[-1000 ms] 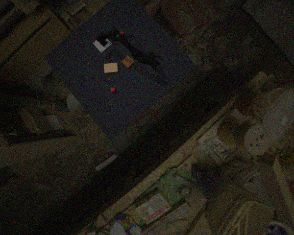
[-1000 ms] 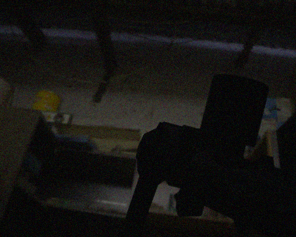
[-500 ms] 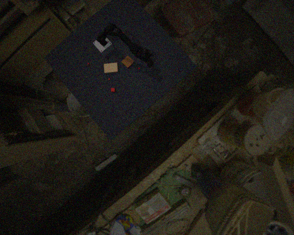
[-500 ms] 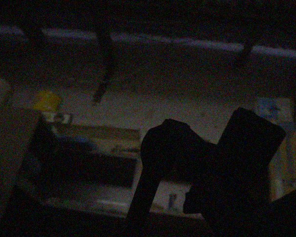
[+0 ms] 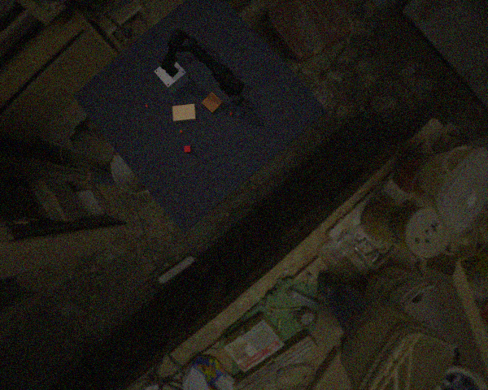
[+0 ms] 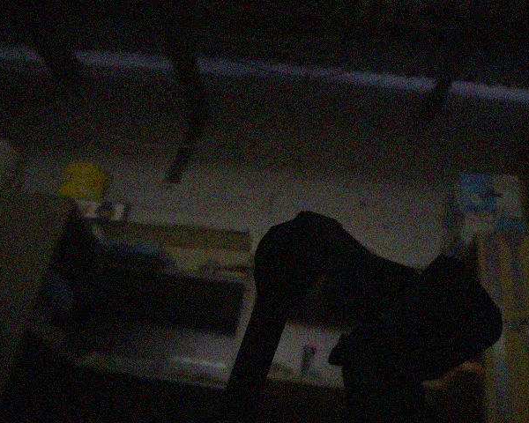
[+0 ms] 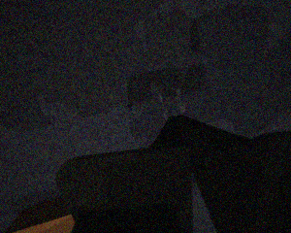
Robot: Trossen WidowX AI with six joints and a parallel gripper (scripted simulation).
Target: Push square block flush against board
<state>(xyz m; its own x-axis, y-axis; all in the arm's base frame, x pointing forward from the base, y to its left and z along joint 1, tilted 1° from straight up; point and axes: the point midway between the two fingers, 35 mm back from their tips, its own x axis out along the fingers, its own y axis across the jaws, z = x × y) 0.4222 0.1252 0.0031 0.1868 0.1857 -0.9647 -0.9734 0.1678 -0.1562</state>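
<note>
Now: the brown square block 110 mm behind my gripper tip, 110 mm to the right of it and 40 mm below it. Also, from my gripper tip: pale rectangular board (210 mm behind, 280 mm to the right, 40 mm below).
</note>
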